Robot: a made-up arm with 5 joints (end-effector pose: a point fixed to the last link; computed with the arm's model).
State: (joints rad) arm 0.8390 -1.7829 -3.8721 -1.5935 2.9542
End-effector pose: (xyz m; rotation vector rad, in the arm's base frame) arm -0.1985 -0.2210 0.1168 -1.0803 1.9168 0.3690
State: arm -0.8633 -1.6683 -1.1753 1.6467 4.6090
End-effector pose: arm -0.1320 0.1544 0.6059 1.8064 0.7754 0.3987
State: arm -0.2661 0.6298 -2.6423 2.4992 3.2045
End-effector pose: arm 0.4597 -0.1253 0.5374 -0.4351 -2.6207 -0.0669
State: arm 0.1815 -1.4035 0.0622 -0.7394 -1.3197
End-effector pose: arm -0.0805 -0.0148 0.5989 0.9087 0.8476 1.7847
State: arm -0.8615 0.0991 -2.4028 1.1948 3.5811
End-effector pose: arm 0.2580 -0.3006 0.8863 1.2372 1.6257 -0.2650
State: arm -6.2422 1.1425 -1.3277 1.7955 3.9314
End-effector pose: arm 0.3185 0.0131 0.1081 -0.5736 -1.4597 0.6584
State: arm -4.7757 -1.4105 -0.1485 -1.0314 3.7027
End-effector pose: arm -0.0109 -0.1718 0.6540 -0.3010 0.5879 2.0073
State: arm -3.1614 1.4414 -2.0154 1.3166 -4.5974
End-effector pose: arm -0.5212 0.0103 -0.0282 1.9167 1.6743 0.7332
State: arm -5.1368 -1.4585 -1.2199 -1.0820 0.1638
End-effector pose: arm -0.1968 -0.4355 0.6773 0.6275 0.3357 -1.7653
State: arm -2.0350 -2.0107 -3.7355 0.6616 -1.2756
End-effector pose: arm 0.2335 0.4664 -0.1330 -1.8061 0.7208 -0.1121
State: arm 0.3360 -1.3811 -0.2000 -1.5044 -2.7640
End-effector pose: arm -0.2329 -0.0814 0.6394 0.0012 0.0573 0.7134
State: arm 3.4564 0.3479 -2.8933 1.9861 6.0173
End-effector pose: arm -0.4106 -0.1337 0.7809 0.7393 -2.4743 0.0181
